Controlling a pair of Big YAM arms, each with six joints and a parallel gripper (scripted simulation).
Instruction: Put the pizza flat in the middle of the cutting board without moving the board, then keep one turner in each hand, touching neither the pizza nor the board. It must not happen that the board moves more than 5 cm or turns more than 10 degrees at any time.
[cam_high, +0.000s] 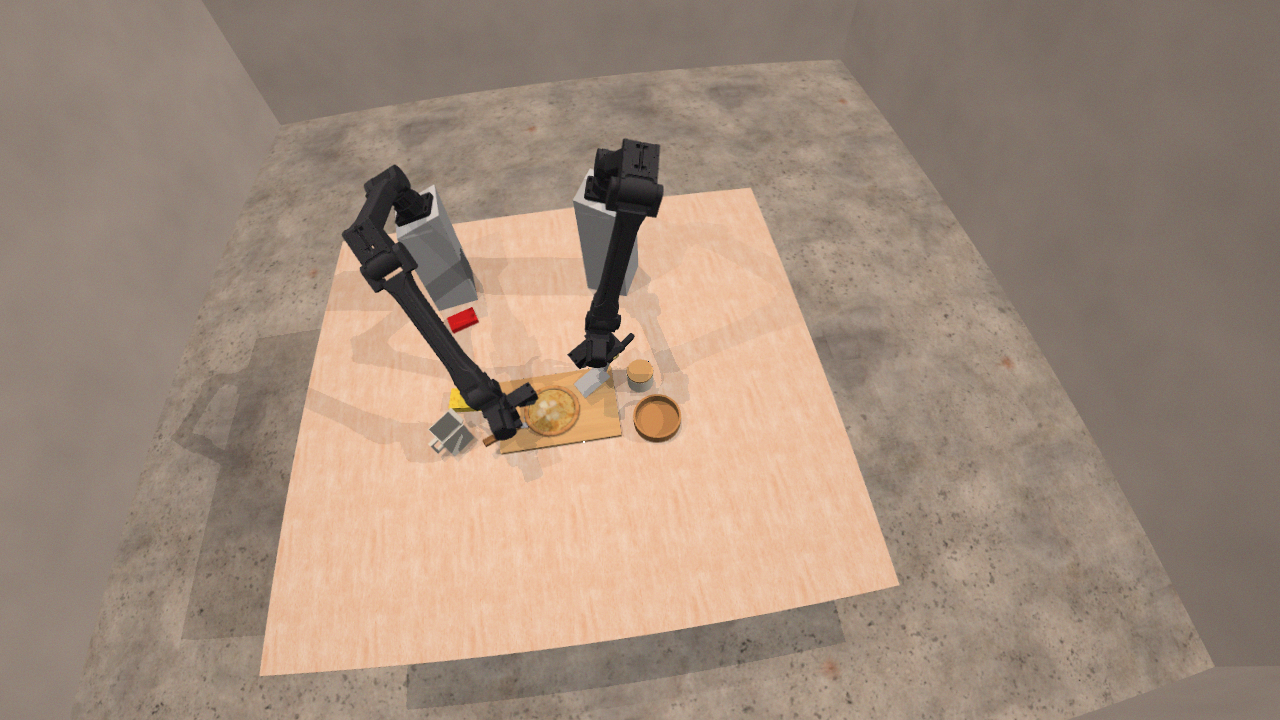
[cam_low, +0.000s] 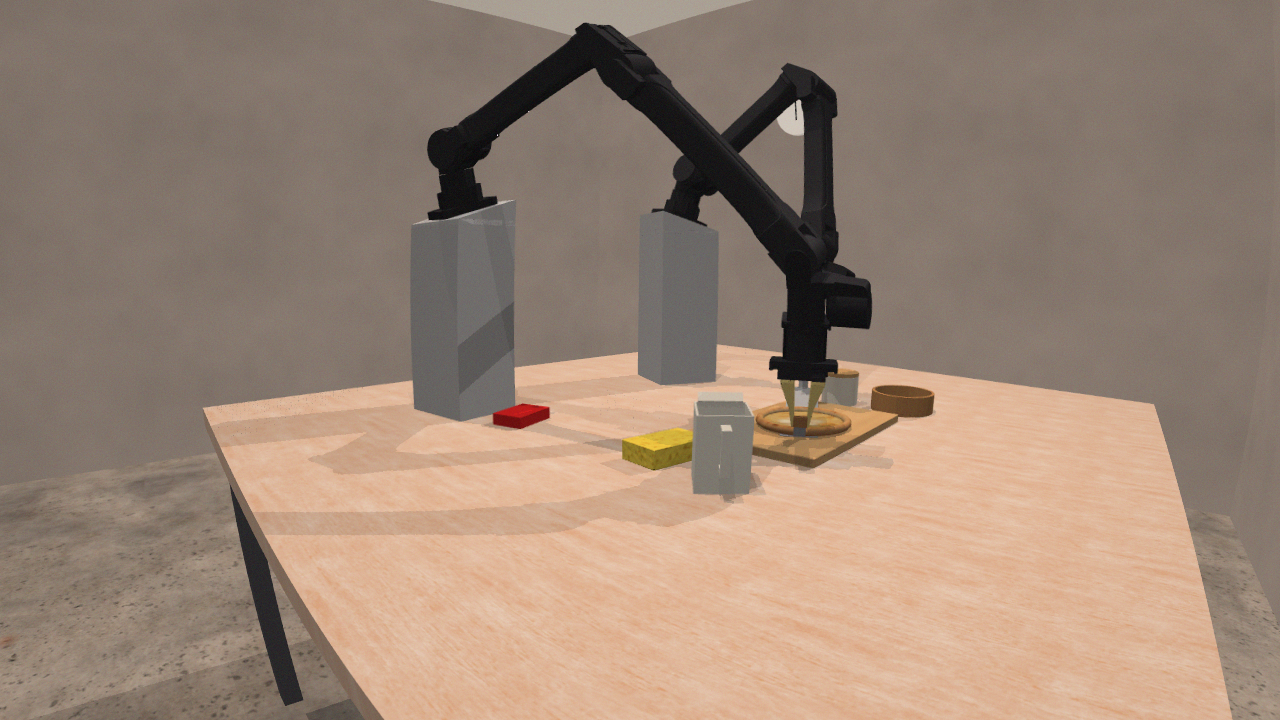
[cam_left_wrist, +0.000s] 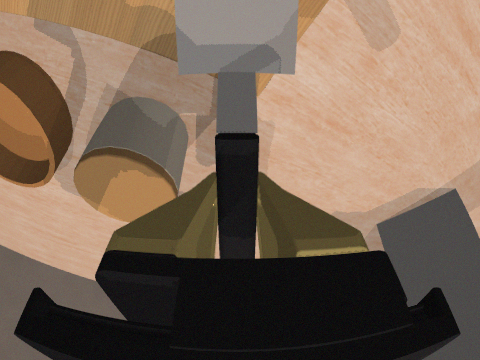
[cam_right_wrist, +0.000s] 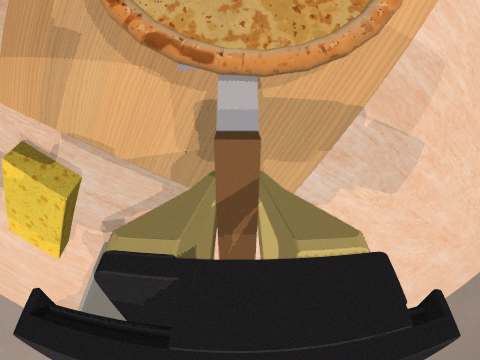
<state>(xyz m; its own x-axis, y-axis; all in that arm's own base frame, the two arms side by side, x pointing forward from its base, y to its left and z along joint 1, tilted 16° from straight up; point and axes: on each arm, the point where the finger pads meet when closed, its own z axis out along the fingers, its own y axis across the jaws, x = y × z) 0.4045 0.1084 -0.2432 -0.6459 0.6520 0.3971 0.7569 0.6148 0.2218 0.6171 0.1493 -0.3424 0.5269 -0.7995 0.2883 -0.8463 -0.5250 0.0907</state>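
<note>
The grey mug is 1 cm ahead of my right hand and 19 cm to the right of it. From my right hand the other things lie so: pizza (7 cm behind, 12 cm to the left, 3 cm below); then brown-handled turner (2 cm behind, 3 cm to the left, 2 cm below); then cutting board (8 cm behind, 13 cm to the left, 5 cm below).
The lidded canister lies 80 mm to the left of my left hand, 60 mm below it and 50 mm ahead of it. Round my left hand: black-handled turner 10 mm to the right, 10 mm below; wooden bowl 190 mm ahead, 110 mm to the left, 80 mm below; cutting board 180 mm to the right, 130 mm ahead, 90 mm below.
</note>
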